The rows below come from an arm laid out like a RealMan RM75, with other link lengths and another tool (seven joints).
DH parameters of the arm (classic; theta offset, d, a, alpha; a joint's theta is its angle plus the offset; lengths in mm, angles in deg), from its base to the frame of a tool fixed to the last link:
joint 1: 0 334.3 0 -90
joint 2: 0 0 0 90
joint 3: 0 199.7 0 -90
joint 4: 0 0 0 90
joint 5: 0 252 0 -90
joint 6: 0 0 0 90
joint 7: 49.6 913.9 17 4
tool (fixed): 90 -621.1 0 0
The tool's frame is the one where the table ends.
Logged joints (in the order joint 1, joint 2, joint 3, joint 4, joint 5, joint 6, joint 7), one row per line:
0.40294 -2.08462 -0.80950 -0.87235 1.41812 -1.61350 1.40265
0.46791 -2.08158 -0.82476 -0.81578 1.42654 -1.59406 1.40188
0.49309 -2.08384 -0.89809 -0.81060 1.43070 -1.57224 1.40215
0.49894 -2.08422 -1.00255 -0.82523 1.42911 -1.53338 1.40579
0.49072 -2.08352 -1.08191 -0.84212 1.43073 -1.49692 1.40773
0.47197 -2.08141 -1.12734 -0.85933 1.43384 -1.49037 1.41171
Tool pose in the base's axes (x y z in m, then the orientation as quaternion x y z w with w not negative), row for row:
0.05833 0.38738 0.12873 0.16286 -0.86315 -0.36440 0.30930
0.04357 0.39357 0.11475 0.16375 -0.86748 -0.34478 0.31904
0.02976 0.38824 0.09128 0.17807 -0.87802 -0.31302 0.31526
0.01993 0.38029 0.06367 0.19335 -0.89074 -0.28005 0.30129
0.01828 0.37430 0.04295 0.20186 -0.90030 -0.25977 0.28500
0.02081 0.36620 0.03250 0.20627 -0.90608 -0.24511 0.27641
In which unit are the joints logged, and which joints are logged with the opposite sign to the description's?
The joints are logged in radians. Opposite sign: joint 2, joint 5.
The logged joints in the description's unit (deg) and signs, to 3 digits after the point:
23.087 119.440 -46.381 -49.982 -81.252 -92.447 80.366
26.809 119.266 -47.255 -46.741 -81.735 -91.333 80.322
28.252 119.395 -51.457 -46.444 -81.973 -90.083 80.337
28.587 119.417 -57.442 -47.282 -81.882 -87.856 80.546
28.116 119.377 -61.989 -48.250 -81.975 -85.767 80.657
27.042 119.256 -64.592 -49.236 -82.153 -85.392 80.885

